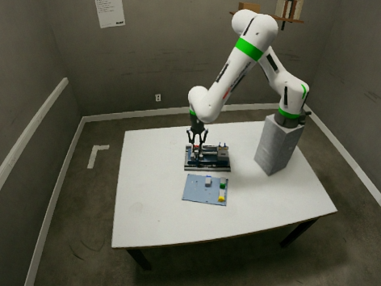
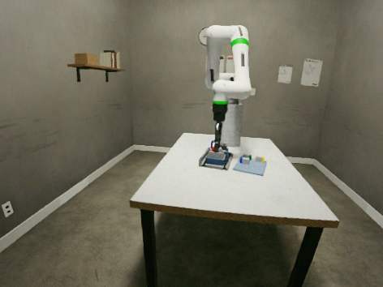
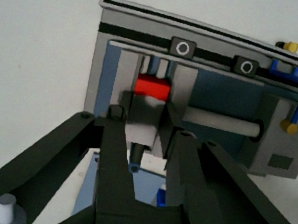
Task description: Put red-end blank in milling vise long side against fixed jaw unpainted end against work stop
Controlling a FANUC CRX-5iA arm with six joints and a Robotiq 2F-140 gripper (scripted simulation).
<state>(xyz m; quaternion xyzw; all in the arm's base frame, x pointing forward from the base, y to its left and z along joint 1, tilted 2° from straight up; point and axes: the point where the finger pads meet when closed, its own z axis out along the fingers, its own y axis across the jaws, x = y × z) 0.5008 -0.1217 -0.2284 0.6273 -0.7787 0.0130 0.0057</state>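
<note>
The red-ended blank is 40 mm below my hand. Round my hand: work stop 50 mm to the left, 40 mm below; then plate 240 mm to the left, 130 mm below, 10 mm behind; then blue-ended blank 200 mm to the left, 110 mm below, 30 mm behind.
</note>
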